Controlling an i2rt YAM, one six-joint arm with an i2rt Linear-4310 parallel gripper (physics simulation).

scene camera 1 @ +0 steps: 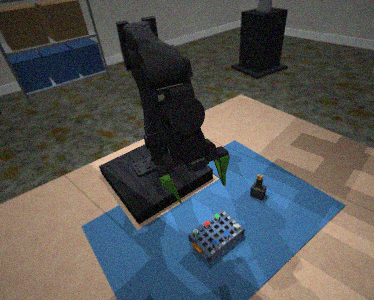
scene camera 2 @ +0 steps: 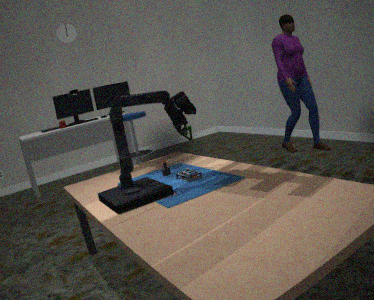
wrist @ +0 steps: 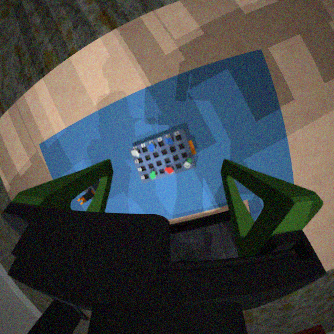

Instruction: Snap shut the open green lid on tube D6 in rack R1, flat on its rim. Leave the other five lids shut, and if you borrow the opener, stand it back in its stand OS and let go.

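Frame: origin at the arm's base, x back, y right, z up, level; metres.
Seen in the pictures: gripper, fingertip midpoint: [scene camera 1: 202, 193] [scene camera 2: 189, 137] [wrist: 166, 164]; arm's base, link origin: [scene camera 1: 161, 161] [scene camera 2: 128, 189].
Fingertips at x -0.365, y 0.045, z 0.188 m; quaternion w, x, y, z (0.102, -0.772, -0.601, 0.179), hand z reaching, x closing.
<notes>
Offsets run from my fingertips to a thing's middle. Level surfaces: height alone.
Rack R1 @(dz -0.199, dx +0.022, dy -0.044 m) [scene camera 1: 227, 248] [scene camera 2: 189, 175] [wrist: 165, 159], a grey grid block, sits on the blue mat. At its corner near the orange end tag, a pale tube rim with a bit of green @(dz -0.178, dx +0.036, dy +0.009 m) [scene camera 1: 195, 232] [wrist: 188, 162] matches the open D6 lid; its tilt is too small to tell. The other lids look flat: green @(dz -0.188, dx +0.054, dy -0.073 m) [scene camera 1: 217, 216] [wrist: 153, 175], red @(dz -0.188, dx +0.049, dy -0.036 m) [scene camera 1: 207, 224] [wrist: 169, 170], two blue and one white @(dz -0.188, dx +0.000, dy -0.099 m) [scene camera 1: 237, 226] [wrist: 135, 152]. The orange-tipped opener @(dz -0.182, dx +0.077, dy -0.246 m) [scene camera 1: 259, 178] stands in its dark stand [scene camera 1: 258, 192] [scene camera 2: 165, 170]. My gripper [scene camera 1: 202, 194] [scene camera 2: 187, 134] [wrist: 166, 164] is open and empty, high above the mat.
The blue mat @(dz -0.228 m) [scene camera 1: 120, 255] [scene camera 2: 220, 179] [wrist: 250, 80] lies on the wooden table @(dz -0.231 m) [scene camera 2: 260, 225]. The black arm base [scene camera 1: 145, 185] [scene camera 2: 135, 195] stands beside the mat. The opener and stand show through the left finger's opening in the wrist view. A person [scene camera 2: 290, 55] stands beyond the table.
</notes>
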